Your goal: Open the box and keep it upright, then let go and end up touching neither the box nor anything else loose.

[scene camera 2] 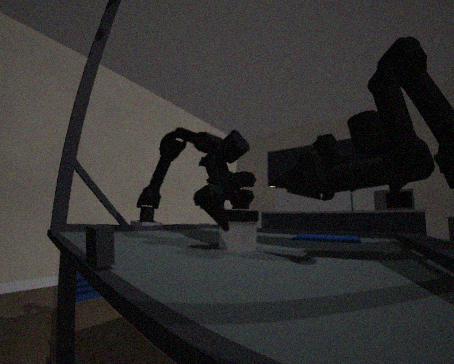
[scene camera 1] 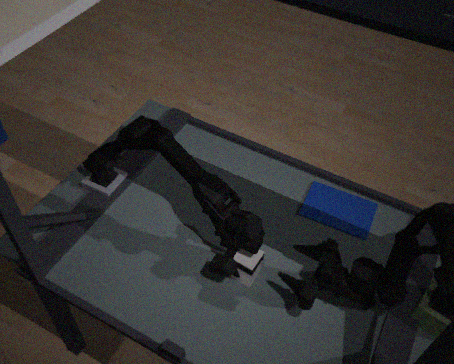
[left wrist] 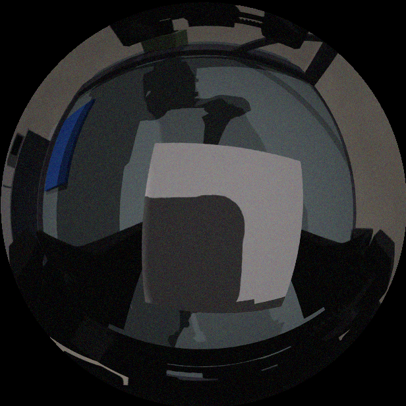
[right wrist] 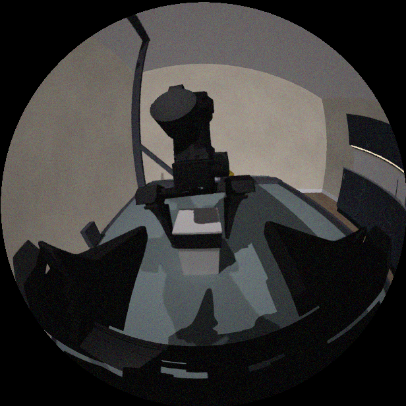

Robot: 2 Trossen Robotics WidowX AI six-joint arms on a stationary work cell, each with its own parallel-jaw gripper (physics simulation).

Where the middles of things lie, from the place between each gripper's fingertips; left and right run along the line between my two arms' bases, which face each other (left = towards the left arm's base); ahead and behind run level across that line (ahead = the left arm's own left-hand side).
Scene:
I see the box lid [left wrist: 221,225] 3 cm above my left hand. From my left hand the other things lie so: flat blue panel [scene camera 1: 345,212] 33 cm ahead, 18 cm to the right, 4 cm below; then dark block [scene camera 2: 99,238] 28 cm behind, 6 cm to the left, 2 cm below.
Right now my right hand is 10 cm to the right of the box lid and 6 cm above it. Round my right hand: flat blue panel: 33 cm ahead, 14 cm below, 7 cm to the right; dark block: 28 cm behind, 17 cm to the left, 11 cm below.

